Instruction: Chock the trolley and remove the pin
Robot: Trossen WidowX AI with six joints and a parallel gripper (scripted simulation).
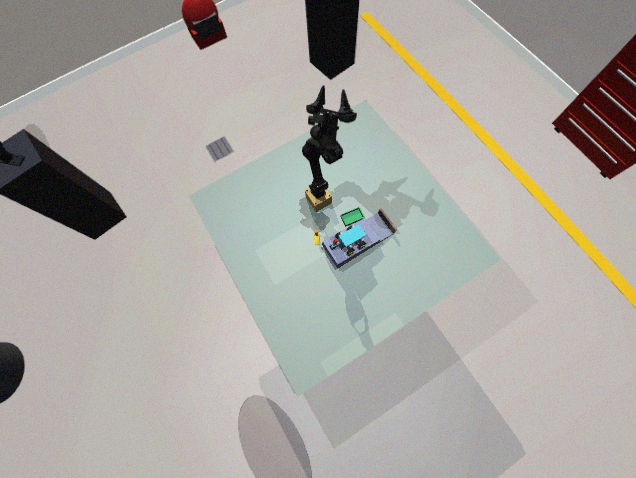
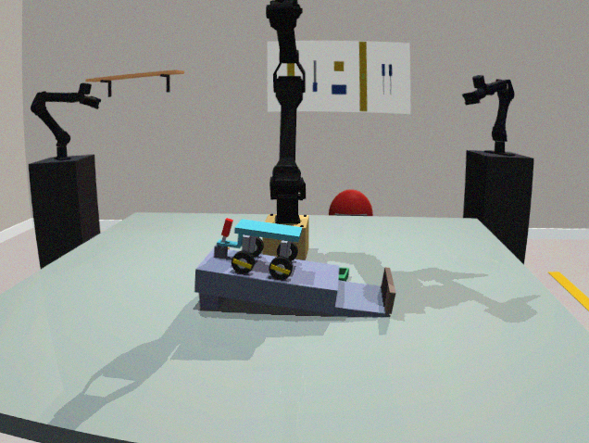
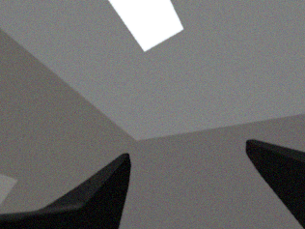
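Right now my gripper tip is 820 mm above the yellow chock, 240 mm to the left of it and 150 mm short of it. From my gripper tip the other things lie so: red-headed stop pin (710 mm below, 260 mm ahead, 220 mm to the right); purple ramp (790 mm below, 300 mm ahead, 130 mm to the right); trolley (730 mm below, 300 mm ahead, 130 mm to the right).
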